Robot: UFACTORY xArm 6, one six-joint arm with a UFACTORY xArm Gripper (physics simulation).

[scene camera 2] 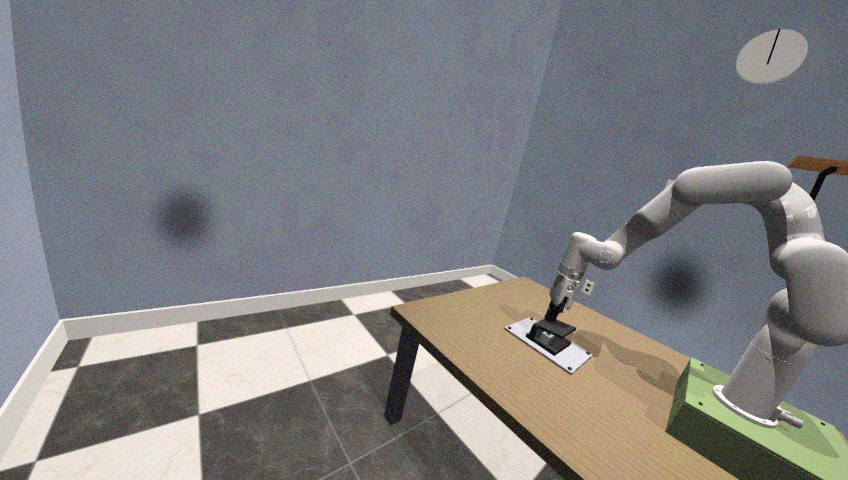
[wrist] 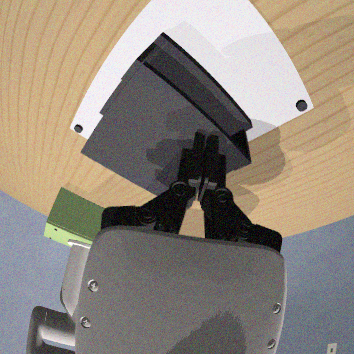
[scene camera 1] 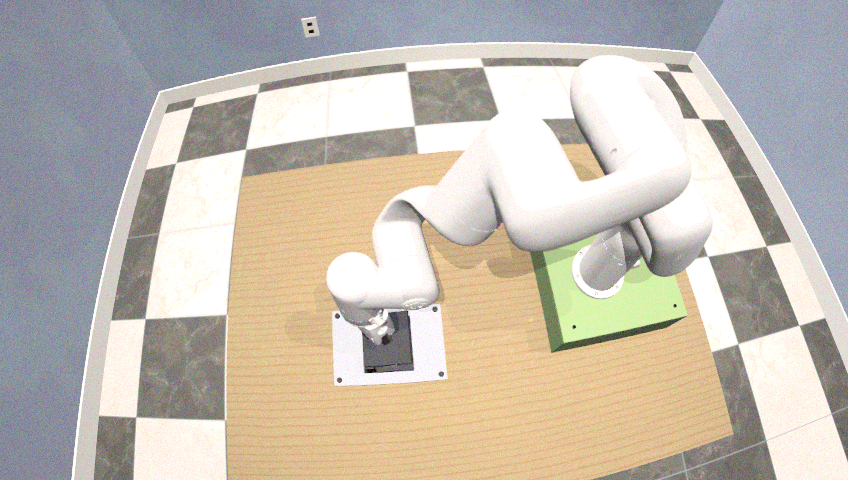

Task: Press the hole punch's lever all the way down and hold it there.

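Pixels of known places: gripper, between the fingertips: [scene camera 2: 549,320] [wrist: 203,146]; arm's base, origin of its link: [scene camera 2: 742,406] [wrist: 87,246] [scene camera 1: 597,272].
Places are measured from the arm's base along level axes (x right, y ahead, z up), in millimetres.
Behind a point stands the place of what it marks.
The black hole punch has a flat, dark lever [scene camera 1: 399,352] @(x -60, y 449, z -23 mm) [scene camera 2: 562,328] @(x -26, y 447, z -23 mm) [wrist: 130,107] @(x -65, y 493, z -29 mm) over its base [scene camera 2: 555,343] @(x -38, y 447, z -75 mm) [wrist: 197,82] @(x -29, y 516, z -76 mm). It sits on a white mounting plate [scene camera 1: 429,347] @(x -48, y 386, z -87 mm) [scene camera 2: 576,358] @(x -34, y 375, z -88 mm) [wrist: 270,75] @(x 16, y 563, z -87 mm). In the scene camera 2 view a gap shows between lever and base, wider at the end toward the arm's base. My gripper [scene camera 1: 385,340] @(x -5, y 497, z -29 mm) [scene camera 2: 549,319] @(x -5, y 497, z -29 mm) [wrist: 203,146] @(x -5, y 497, z -29 mm) is shut and empty, with its fingers tilted and pointing down. Its tips are at the lever's top surface; in the wrist view they overlap the lever near its right side. Whether they touch it is hard to tell.
The wooden table [scene camera 1: 493,380] @(x -151, y 270, z -95 mm) [scene camera 2: 476,333] @(x -205, y 642, z -96 mm) [wrist: 30,75] @(x -202, y 413, z -95 mm) carries the plate. The green base block [scene camera 1: 630,315] @(x -115, y -40, z 2 mm) [scene camera 2: 708,410] @(x -111, y 82, z 1 mm) [wrist: 75,212] @(x -67, y 122, z -52 mm) under the arm stands to the right in both scene views. The arm reaches over the table from there.
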